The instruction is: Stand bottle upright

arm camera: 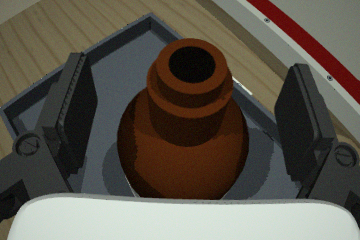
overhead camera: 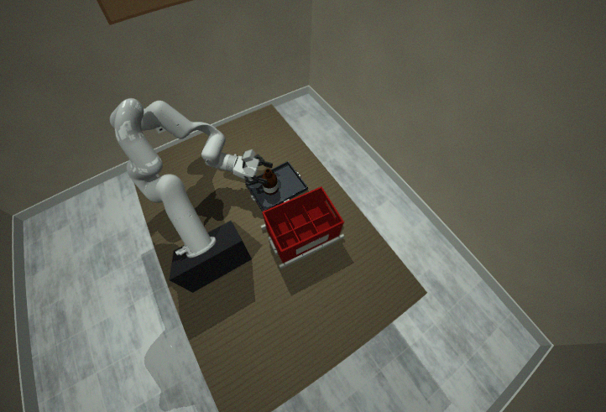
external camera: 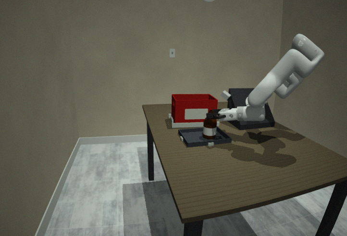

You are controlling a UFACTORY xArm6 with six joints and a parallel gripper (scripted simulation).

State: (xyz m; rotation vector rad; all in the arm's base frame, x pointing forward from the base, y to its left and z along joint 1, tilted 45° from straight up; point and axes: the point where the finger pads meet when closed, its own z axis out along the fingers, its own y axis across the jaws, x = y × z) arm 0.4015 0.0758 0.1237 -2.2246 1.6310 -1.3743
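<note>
My gripper is now 60 mm above the brown bottle. Also, from my hand: dark grey tray (130 mm below, 30 mm ahead, 10 mm to the right); red crate (280 mm to the right, 60 mm below, 10 mm behind).
</note>
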